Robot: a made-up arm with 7 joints. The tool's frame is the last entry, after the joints. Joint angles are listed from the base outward.
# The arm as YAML. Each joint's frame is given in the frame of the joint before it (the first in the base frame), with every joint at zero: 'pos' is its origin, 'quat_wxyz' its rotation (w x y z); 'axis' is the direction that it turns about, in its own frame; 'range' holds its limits. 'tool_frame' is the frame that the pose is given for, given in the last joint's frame.
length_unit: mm
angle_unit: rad
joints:
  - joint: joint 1
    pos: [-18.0, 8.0, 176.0]
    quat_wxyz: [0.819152, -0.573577, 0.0, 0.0]
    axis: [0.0, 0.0, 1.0]
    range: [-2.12, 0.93]
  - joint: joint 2
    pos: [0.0, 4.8, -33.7]
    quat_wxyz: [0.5, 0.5, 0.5, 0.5]
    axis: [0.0, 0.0, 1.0]
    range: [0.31, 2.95]
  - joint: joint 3
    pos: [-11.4, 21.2, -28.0]
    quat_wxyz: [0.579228, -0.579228, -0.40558, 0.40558]
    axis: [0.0, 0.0, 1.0]
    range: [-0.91, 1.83]
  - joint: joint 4
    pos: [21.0, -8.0, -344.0]
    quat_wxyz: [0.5, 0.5, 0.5, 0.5]
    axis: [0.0, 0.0, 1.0]
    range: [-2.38, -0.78]
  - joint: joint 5
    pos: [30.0, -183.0, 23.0]
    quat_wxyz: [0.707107, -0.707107, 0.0, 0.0]
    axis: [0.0, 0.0, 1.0]
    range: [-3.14, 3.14]
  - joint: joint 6
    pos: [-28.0, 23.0, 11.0]
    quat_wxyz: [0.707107, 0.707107, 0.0, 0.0]
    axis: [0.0, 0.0, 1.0]
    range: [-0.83, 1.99]
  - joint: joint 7
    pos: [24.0, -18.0, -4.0]
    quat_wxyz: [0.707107, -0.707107, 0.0, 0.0]
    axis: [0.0, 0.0, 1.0]
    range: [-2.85, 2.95]
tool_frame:
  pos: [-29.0, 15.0, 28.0]
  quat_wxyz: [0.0, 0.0, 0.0, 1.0]
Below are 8 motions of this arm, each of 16 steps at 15 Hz.
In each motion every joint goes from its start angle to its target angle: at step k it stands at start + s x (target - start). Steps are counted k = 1, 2, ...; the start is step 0. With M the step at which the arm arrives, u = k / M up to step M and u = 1 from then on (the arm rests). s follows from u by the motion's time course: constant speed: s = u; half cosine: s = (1 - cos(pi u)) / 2; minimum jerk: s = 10 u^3 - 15 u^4 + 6 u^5.
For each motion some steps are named. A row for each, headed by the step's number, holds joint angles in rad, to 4 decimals.
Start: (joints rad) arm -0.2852 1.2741 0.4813 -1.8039 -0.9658 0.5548 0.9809
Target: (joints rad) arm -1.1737 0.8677 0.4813 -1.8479 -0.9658 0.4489 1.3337
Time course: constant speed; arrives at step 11
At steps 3, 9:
3: -0.5275 1.1633 0.4813 -1.8159 -0.9658 0.5259 1.0771
9: -1.0122 0.9416 0.4813 -1.8399 -0.9658 0.4682 1.2696

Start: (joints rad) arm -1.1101 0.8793 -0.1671 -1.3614 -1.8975 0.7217 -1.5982
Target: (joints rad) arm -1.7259 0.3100 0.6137 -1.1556 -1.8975 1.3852 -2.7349
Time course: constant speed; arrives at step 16
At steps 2, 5, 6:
2: -1.1871 0.8081 -0.0695 -1.3357 -1.8975 0.8046 -1.7403
5: -1.3025 0.7014 0.0769 -1.2971 -1.8975 0.9290 -1.9534
6: -1.3410 0.6658 0.1257 -1.2842 -1.8975 0.9705 -2.0245

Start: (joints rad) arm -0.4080 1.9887 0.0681 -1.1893 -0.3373 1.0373 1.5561
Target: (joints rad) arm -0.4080 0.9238 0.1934 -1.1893 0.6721 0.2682 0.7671
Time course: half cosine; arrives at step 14
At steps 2, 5, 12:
2: -0.4080 1.9360 0.0743 -1.1893 -0.2873 0.9992 1.5170
5: -0.4080 1.6873 0.1036 -1.1893 -0.0516 0.8196 1.3328
12: -0.4080 0.9765 0.1872 -1.1893 0.6221 0.3063 0.8062

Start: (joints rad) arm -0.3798 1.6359 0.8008 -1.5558 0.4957 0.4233 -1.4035
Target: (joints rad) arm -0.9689 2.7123 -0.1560 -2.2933 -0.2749 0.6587 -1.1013
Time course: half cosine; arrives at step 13
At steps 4, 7, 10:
4: -0.5070 1.8684 0.5942 -1.7151 0.3293 0.4741 -1.3382
7: -0.7099 2.2390 0.2647 -1.9690 0.0640 0.5552 -1.2342
10: -0.8948 2.5769 -0.0357 -2.2006 -0.1780 0.6291 -1.1393

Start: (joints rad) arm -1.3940 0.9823 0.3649 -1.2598 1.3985 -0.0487 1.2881
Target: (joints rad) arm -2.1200 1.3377 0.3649 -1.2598 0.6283 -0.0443 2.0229
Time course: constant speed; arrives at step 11
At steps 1, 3, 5, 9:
1: -1.4600 1.0146 0.3649 -1.2598 1.3285 -0.0483 1.3549
3: -1.5920 1.0792 0.3649 -1.2598 1.1884 -0.0475 1.4885
5: -1.7240 1.1438 0.3649 -1.2598 1.0484 -0.0467 1.6221
9: -1.9880 1.2731 0.3649 -1.2598 0.7683 -0.0451 1.8893

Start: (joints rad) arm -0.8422 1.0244 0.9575 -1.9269 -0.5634 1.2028 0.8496
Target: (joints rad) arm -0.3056 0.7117 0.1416 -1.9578 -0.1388 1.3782 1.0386
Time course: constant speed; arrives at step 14
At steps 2, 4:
2: -0.7655 0.9797 0.8409 -1.9313 -0.5027 1.2279 0.8766
4: -0.6889 0.9351 0.7244 -1.9357 -0.4421 1.2529 0.9036

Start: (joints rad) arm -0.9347 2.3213 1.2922 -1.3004 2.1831 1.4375 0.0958
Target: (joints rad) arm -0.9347 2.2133 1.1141 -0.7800 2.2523 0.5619 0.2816
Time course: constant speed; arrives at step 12
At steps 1, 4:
1: -0.9347 2.3123 1.2774 -1.2570 2.1889 1.3645 0.1113
4: -0.9347 2.2853 1.2328 -1.1269 2.2062 1.1456 0.1577

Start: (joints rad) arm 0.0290 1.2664 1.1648 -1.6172 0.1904 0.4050 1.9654
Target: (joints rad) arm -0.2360 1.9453 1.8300 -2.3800 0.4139 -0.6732 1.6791
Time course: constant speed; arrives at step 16
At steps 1, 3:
1: 0.0124 1.3088 1.2064 -1.6649 0.2044 0.3376 1.9475
3: -0.0207 1.3937 1.2895 -1.7602 0.2323 0.2028 1.9117

